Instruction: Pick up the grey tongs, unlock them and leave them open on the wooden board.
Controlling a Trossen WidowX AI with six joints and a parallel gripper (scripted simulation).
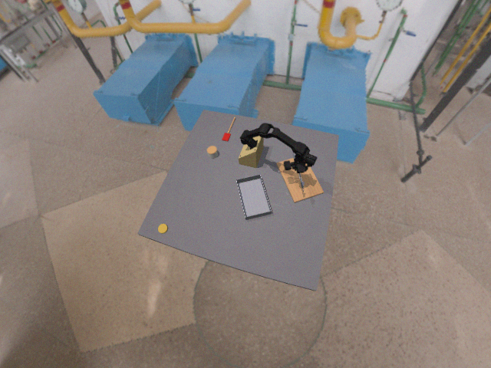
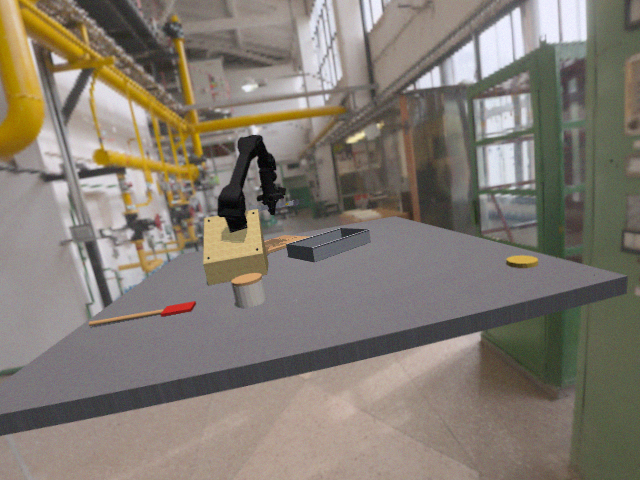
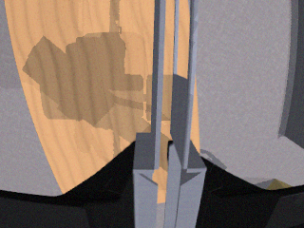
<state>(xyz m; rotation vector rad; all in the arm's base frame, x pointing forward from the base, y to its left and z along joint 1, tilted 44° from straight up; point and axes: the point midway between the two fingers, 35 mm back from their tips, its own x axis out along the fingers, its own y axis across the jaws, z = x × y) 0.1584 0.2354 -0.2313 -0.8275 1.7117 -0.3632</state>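
My gripper tip is now 15 cm above the wooden board, 4 cm to the right of it and 4 cm past it. Round my gripper tip: roasting tin (28 cm to the right, 19 cm ahead, 13 cm below).
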